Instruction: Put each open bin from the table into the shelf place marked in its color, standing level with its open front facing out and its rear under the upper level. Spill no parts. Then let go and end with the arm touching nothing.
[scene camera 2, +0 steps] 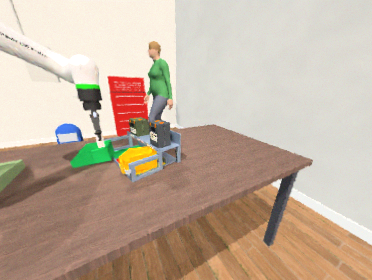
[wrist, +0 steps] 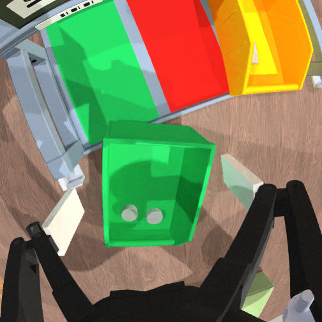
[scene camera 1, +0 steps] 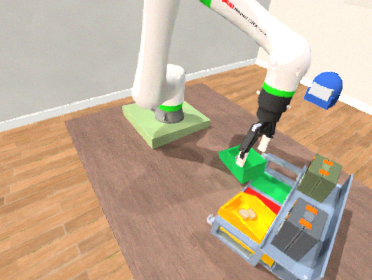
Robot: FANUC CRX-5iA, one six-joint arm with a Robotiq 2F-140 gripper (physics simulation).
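Seen in the pictures: gripper, fingertip midpoint: (scene camera 2: pixel 100 143) (scene camera 1: pixel 250 157); arm's base, link origin: (scene camera 1: pixel 169 115).
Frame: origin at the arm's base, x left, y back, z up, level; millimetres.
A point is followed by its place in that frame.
A green bin (scene camera 1: pixel 251 173) {z 12, x 37, y -497 mm} (scene camera 2: pixel 92 157) {z 1, x 16, y -416 mm} (wrist: pixel 155 172) stands on the table in front of the shelf's green place (scene camera 1: pixel 272 188) {z -40, x 93, y -571 mm} (wrist: pixel 100 65). Its rear end is close to the shelf edge; whether they touch is unclear. Two round grey parts (wrist: pixel 129 213) lie inside it. A yellow bin (scene camera 1: pixel 236 205) {z -24, x -85, y -547 mm} (scene camera 2: pixel 134 155) {z 2, x -58, y -601 mm} (wrist: pixel 295 50) sits in the shelf (scene camera 1: pixel 345 200) {z 116, x 91, y -764 mm} (wrist: pixel 30 100), beside the red place (scene camera 1: pixel 262 199) {z -40, x 21, y -579 mm} (wrist: pixel 185 55), with light parts inside. My gripper (scene camera 1: pixel 252 152) {z 50, x 66, y -458 mm} (wrist: pixel 148 185) is open, its fingers on either side of the green bin, apart from it in the wrist view.
An olive box (scene camera 1: pixel 319 177) {z 145, x 74, y -680 mm} (scene camera 2: pixel 137 126) {z 120, x 68, y -654 mm} and a dark grey box (scene camera 1: pixel 300 230) {z 170, x -141, y -736 mm} (scene camera 2: pixel 161 134) {z 125, x -144, y -722 mm} stand on the upper level. A shelf side frame rises beside the green place. The arm's light green base block (scene camera 1: pixel 142 122) {z 8, x -144, y 12 mm} is on the table behind the green bin.
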